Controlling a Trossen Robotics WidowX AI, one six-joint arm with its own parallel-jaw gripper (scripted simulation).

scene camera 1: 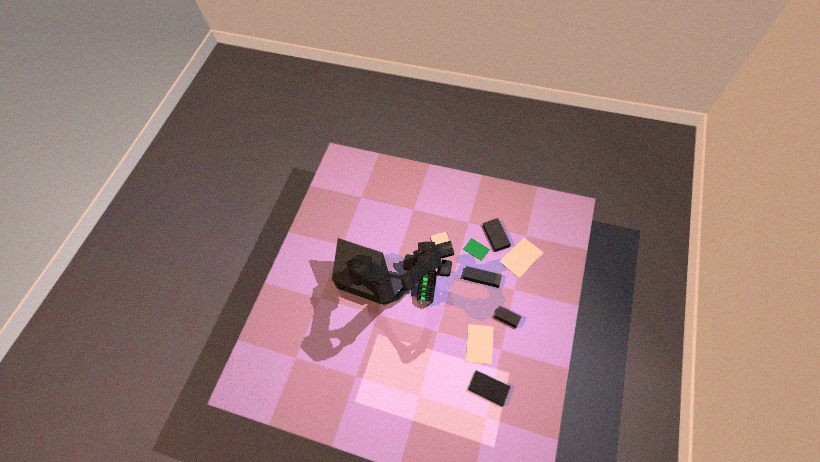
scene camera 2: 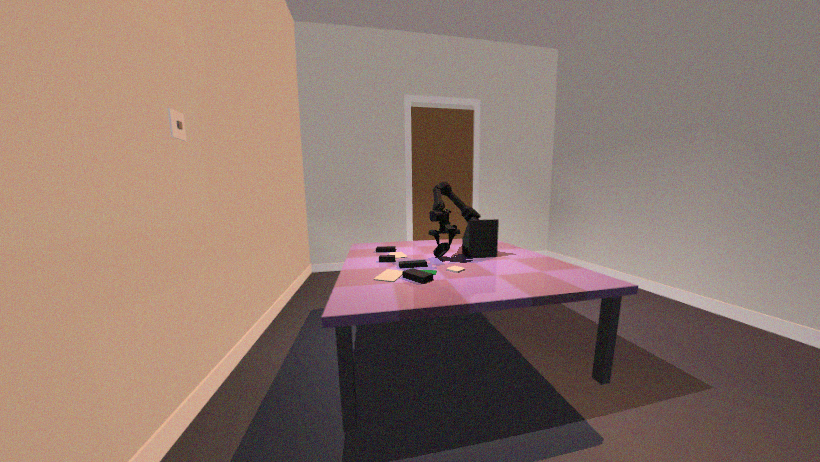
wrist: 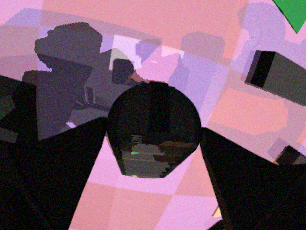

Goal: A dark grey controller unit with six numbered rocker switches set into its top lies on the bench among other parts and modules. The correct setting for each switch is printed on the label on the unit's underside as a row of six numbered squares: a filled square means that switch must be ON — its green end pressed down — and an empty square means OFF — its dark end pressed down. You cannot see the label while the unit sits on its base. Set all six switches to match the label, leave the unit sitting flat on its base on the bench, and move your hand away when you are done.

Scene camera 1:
beige sheet: 524,254
beige sheet: 480,338
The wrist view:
gripper: 154,128
